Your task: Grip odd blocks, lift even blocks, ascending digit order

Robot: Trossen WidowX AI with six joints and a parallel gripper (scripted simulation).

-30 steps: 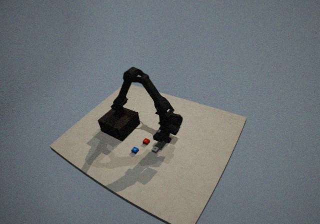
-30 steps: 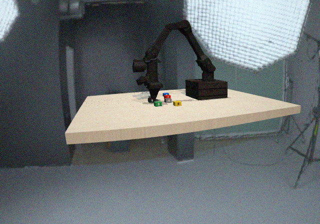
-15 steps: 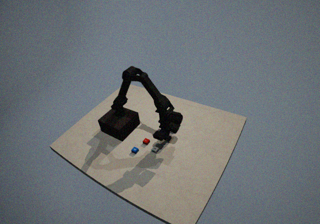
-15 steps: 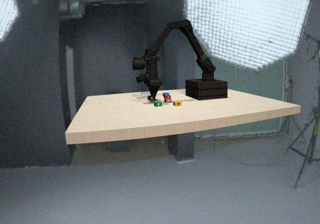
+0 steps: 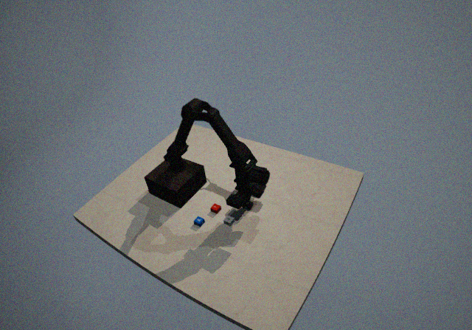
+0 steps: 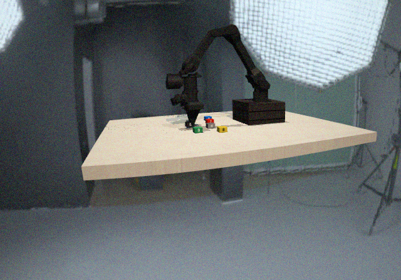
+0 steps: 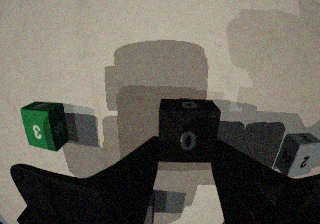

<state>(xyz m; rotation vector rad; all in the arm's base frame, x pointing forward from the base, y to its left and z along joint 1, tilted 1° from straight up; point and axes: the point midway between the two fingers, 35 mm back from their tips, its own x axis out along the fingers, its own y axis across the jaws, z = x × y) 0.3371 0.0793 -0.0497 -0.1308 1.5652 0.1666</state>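
Now: the white block 11 cm to the right of my gripper tip. From my gripper tip the other things lie so: red block: 9 cm behind, 9 cm to the right; then blue block: 9 cm behind, 19 cm to the right; then grey block: 8 cm behind, 2 cm to the left.
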